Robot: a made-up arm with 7 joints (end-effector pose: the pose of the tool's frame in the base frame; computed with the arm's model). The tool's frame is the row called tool. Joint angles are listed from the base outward.
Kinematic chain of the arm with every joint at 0, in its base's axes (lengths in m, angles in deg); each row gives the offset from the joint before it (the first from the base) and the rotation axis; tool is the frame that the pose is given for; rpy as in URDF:
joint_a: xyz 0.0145 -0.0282 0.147 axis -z
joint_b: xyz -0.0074 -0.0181 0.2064 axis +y
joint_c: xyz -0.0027 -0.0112 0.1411 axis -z
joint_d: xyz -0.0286 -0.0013 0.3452 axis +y
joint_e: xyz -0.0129 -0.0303 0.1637 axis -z
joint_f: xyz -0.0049 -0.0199 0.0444 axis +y
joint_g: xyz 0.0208 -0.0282 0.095 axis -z
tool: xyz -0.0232 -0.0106 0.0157 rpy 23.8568 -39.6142 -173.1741
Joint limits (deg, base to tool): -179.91..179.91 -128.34..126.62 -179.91..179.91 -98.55..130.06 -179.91..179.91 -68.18..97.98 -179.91..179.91
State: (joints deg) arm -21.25 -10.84 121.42 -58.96 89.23 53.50 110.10
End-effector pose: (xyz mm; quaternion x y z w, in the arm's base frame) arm -166.1 186.7 938.6 -0.0692 -0.8655 -0.3593 0.3422
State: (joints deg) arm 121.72 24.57 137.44 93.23 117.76 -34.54 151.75
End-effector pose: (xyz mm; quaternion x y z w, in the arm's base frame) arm -191.1 91.0 883.7 -0.4982 -0.4133 0.4701 0.5999
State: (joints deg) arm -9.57 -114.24 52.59 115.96 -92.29 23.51 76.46
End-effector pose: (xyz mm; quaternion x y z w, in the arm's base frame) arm -325.5 -302.0 355.3 -0.1363 -0.1297 -0.8295 0.5259
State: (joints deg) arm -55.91 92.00 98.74 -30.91 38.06 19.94 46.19
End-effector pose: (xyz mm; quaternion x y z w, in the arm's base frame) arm 280.4 688.1 379.2 -0.0196 0.4318 0.4926 0.7553
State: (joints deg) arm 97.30 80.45 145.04 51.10 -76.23 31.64 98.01
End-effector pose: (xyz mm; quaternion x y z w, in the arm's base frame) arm -236.1 -609.0 625.3 0.3429 -0.5009 -0.7191 0.3382
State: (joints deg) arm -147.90 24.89 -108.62 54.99 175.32 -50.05 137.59
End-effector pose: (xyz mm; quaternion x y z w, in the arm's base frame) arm -246.9 -110.8 945.7 -0.2400 0.5864 -0.7492 0.1932
